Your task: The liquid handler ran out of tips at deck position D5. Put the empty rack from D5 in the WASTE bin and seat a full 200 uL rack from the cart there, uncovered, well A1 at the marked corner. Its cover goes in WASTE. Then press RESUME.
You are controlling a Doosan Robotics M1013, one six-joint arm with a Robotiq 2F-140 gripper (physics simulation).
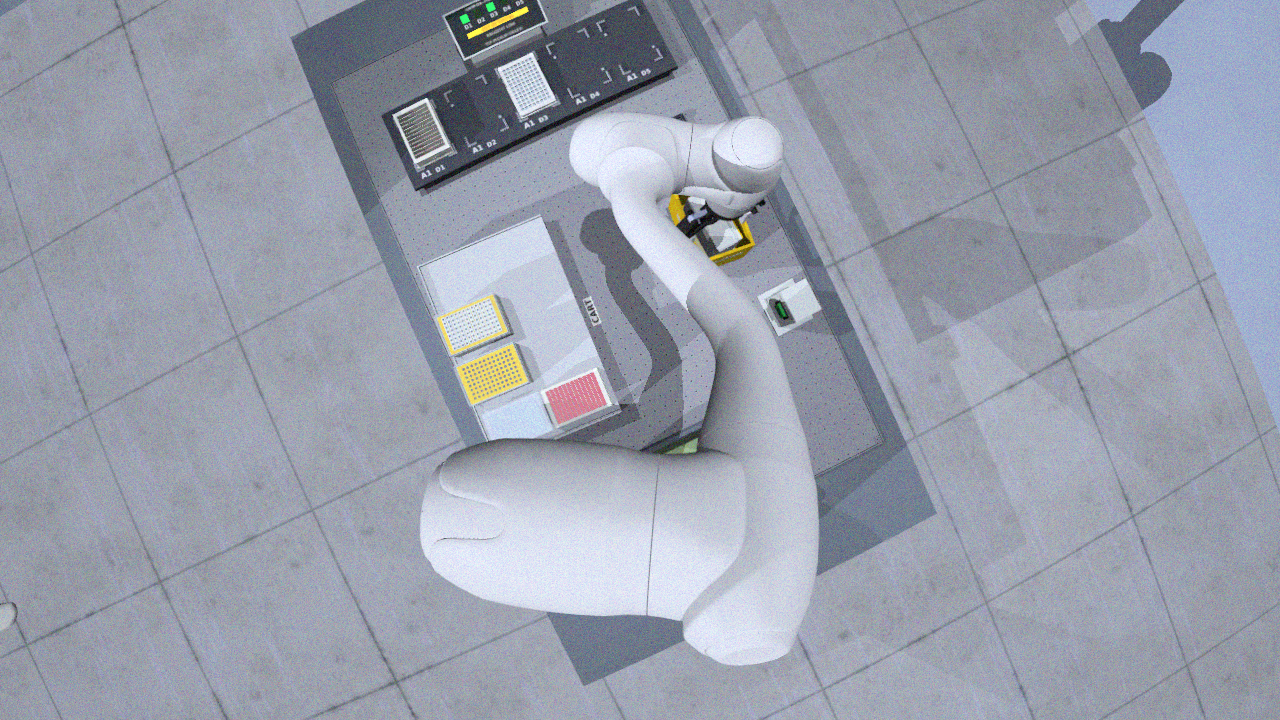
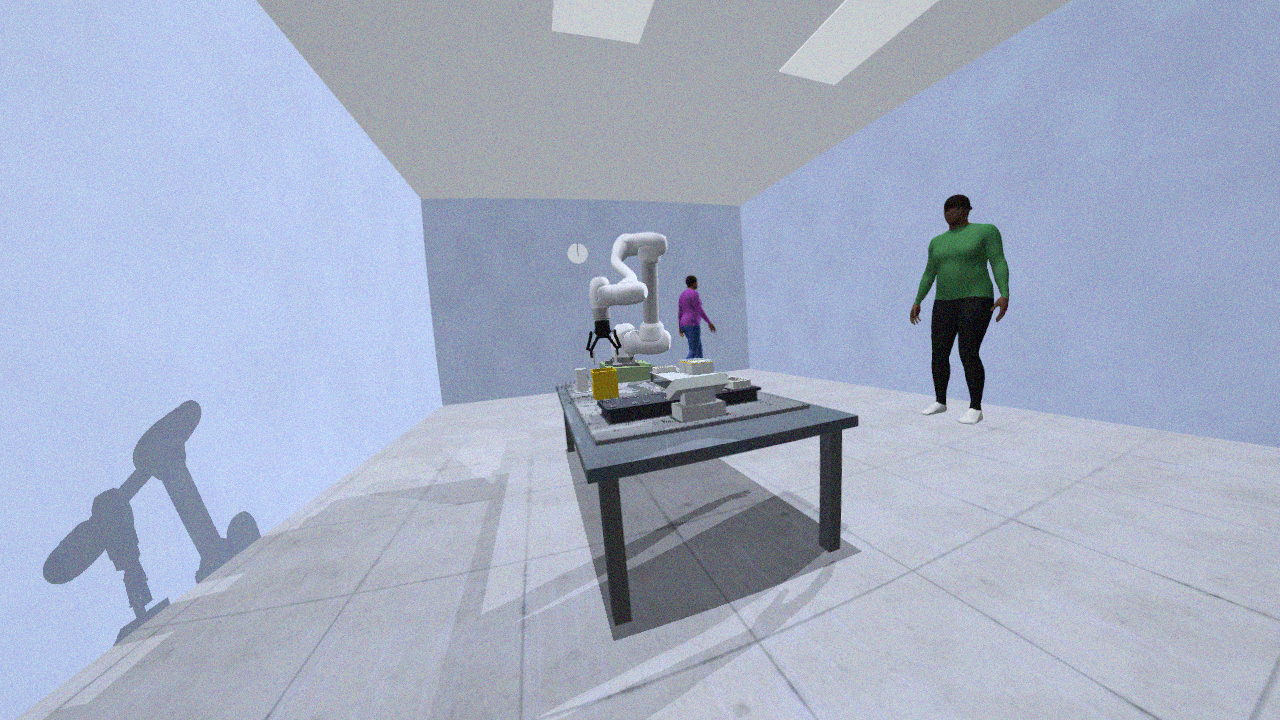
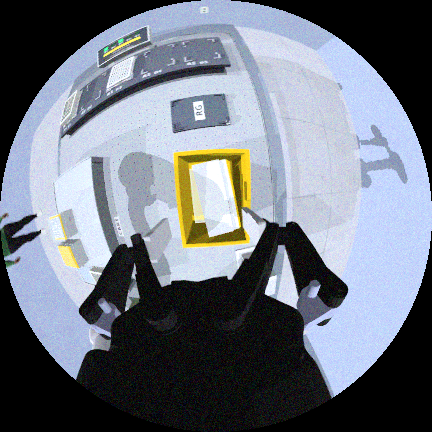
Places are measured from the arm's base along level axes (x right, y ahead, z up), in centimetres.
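Pixels of known places: gripper, fingertip midpoint: [image 1: 713,228] [image 2: 605,363] [image 3: 205,222]; arm's base at its link origin: [image 2: 623,364].
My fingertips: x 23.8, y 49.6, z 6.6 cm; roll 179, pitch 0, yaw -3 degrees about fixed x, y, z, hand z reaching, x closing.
Ahead of a thing's pixels: the offset from my fingertips to its top centre. "spot": to the spot under its first point.
My gripper [image 1: 723,217] [image 2: 603,351] [image 3: 205,222] is open and empty above the yellow bin @(dz -2.9, dx +1.8, dy +2.3 cm) [image 1: 733,257] [image 2: 605,385] [image 3: 180,215]. A white rack body @(dz -4.2, dx +2.2, dy +2.2 cm) [image 1: 729,234] [image 3: 217,200] lies tilted inside the bin; its top face is hidden. Deck position D5 @(spot: dz -10.9, dx +9.4, dy +45.2 cm) [image 1: 646,44] [image 3: 207,50] shows bare corner brackets. On the cart @(dz -9.8, dx -45.0, dy -0.1 cm) [image 1: 501,259] [image 3: 75,185] are a yellow-rimmed rack with a pale grid @(dz -4.0, dx -51.2, dy +5.9 cm) [image 1: 471,324] [image 3: 57,227], a yellow rack with a dotted grid @(dz -4.4, dx -52.2, dy -4.8 cm) [image 1: 492,373] [image 3: 68,255] and a pink rack @(dz -7.3, dx -39.7, dy -16.8 cm) [image 1: 577,396]. I cannot tell whether they are covered.
A rack @(dz -7.8, dx -43.1, dy +49.1 cm) [image 1: 422,131] stands at D1 and a white rack @(dz -9.4, dx -18.3, dy +48.4 cm) [image 1: 528,85] [image 3: 120,72] at D3. The status panel @(spot: dz -4.7, dx -18.8, dy +61.3 cm) [image 1: 494,25] [image 3: 124,46] stands behind the deck. A dark RG pad @(dz -15.0, dx +2.6, dy +24.2 cm) [image 3: 180,117] lies between deck and bin. A white box with a green part @(spot: dz -7.0, dx +5.9, dy -20.5 cm) [image 1: 780,310] stands near the bin.
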